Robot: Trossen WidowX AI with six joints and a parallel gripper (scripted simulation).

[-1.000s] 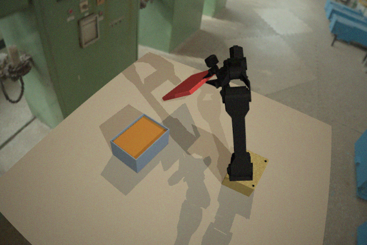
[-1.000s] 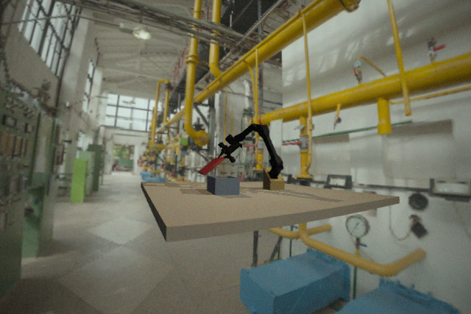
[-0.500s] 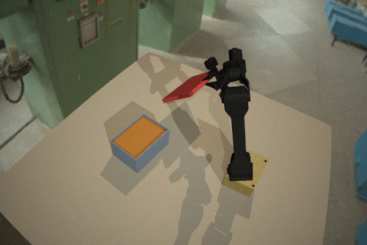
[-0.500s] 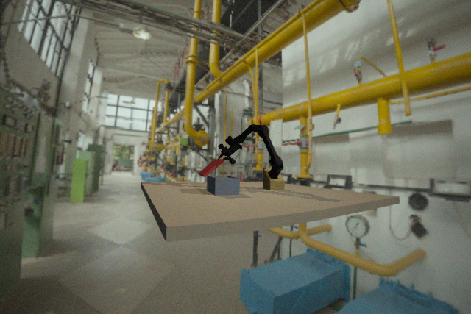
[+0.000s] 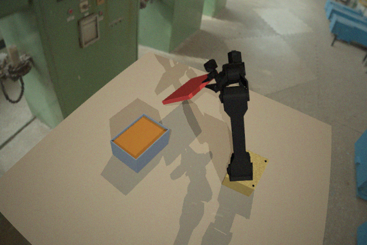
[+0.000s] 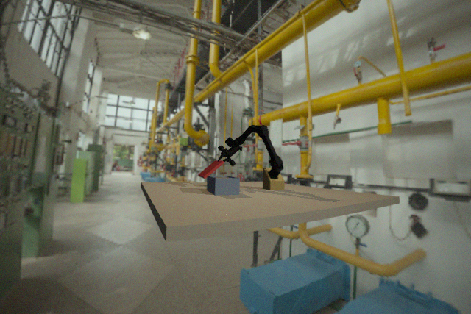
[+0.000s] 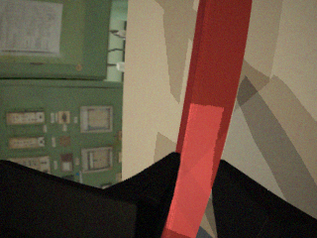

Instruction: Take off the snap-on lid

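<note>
Now: gripper tip 6 cm short of the lid, 1 cm to the left of it and 5 cm above it. The rest, counted from my gripper tip: storage box 9 cm ahead, 35 cm to the left, 14 cm below.
</note>
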